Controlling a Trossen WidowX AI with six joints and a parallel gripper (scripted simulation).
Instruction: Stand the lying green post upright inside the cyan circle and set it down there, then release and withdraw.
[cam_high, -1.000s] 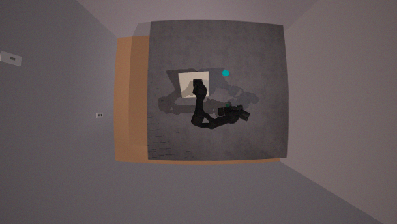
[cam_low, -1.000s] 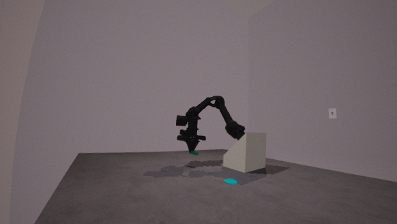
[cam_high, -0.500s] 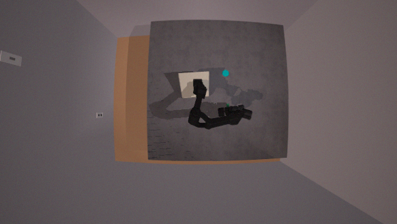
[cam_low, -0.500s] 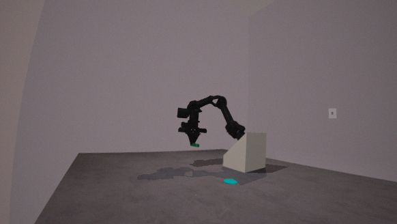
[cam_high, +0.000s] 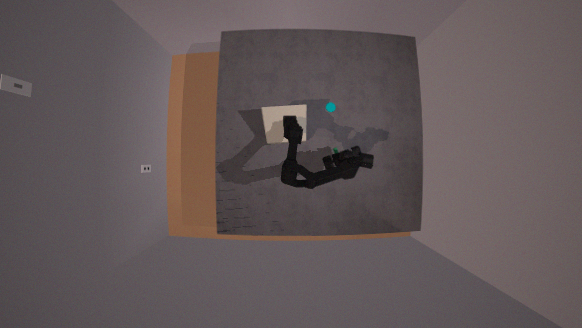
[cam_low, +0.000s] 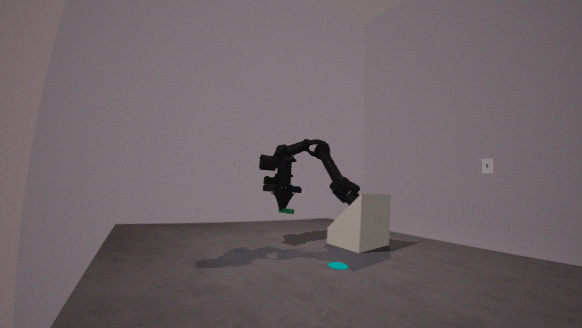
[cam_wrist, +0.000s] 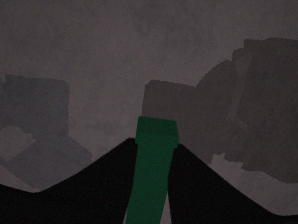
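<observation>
Now: the green post 1 cm behind my gripper tip and 2 cm to the left of it. The rest, counted from my gripper tip: cyan circle (31 cm to the left, 13 cm below).
</observation>
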